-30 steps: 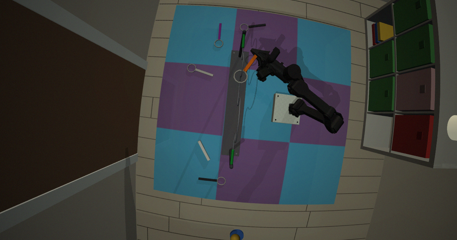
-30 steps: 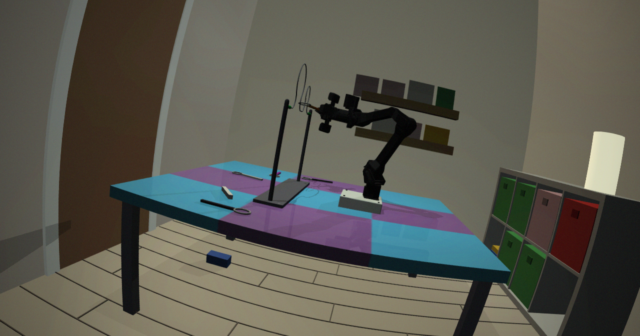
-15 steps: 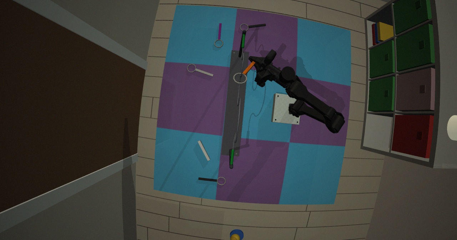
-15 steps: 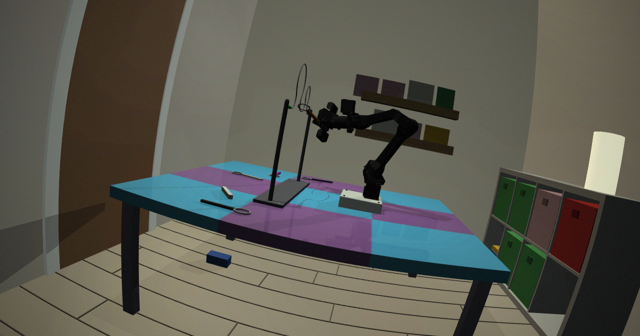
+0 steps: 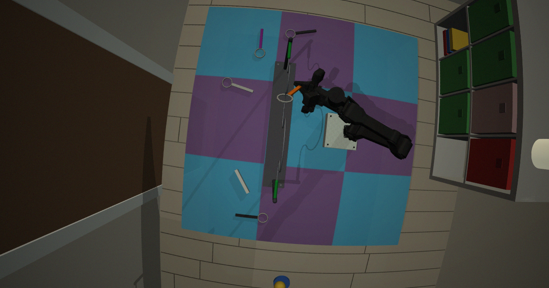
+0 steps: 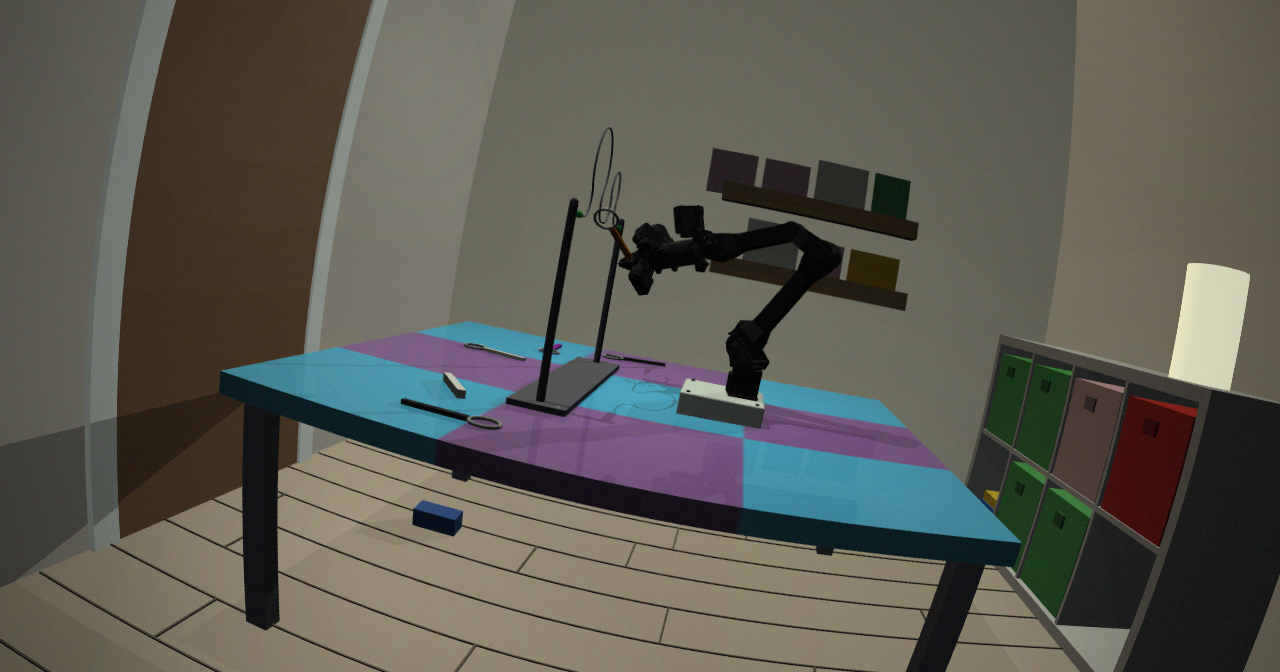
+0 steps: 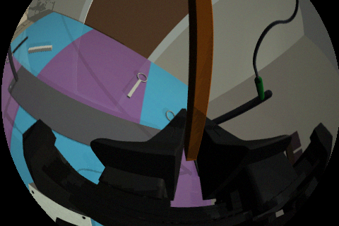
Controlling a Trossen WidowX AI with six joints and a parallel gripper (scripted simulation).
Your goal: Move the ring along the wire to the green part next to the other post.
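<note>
Right now my gripper tip is 20 mm short of the orange-handled ring, 60 mm to the right of it and 70 mm below it. From my gripper tip the other things lie so: white bar: 230 mm ahead, 460 mm to the left, 260 mm below.
</note>
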